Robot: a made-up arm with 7 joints.
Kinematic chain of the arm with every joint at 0, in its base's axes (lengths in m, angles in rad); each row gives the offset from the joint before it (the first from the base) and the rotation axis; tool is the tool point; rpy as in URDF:
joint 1: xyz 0 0 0.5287 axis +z
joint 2: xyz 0 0 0 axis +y
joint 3: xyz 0 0 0.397 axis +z
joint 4: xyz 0.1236 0 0 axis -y
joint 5: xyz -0.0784 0 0.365 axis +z
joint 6: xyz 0 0 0 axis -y
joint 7: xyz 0.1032 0 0 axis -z
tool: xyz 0 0 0 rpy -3.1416 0 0
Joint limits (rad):
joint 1: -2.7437..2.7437
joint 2: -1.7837..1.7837
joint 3: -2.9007..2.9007
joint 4: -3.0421..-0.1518
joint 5: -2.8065..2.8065
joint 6: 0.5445..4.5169
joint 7: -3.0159..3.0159
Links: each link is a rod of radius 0.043 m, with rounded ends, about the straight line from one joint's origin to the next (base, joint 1, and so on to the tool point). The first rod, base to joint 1, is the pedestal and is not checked.
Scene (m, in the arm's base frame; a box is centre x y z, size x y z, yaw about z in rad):
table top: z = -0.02
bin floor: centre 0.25 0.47 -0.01 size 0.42 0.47 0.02 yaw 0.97
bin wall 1: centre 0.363 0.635 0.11 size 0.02 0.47 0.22 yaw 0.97
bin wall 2: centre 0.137 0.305 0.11 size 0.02 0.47 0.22 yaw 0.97
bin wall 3: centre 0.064 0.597 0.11 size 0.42 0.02 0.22 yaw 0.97
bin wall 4: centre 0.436 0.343 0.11 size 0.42 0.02 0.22 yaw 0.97
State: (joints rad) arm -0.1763 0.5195 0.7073 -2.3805 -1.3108 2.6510 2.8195
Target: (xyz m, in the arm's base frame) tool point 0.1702 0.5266 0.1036
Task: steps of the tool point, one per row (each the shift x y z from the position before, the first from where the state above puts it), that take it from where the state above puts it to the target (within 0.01 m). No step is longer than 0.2 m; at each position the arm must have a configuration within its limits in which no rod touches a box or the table.
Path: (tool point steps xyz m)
1: -0.0092 0.0753 -0.0805
2: -0.0434 0.0709 -0.1006
3: -0.0796 0.0515 -0.1149
4: -0.1109 0.0161 -0.1210

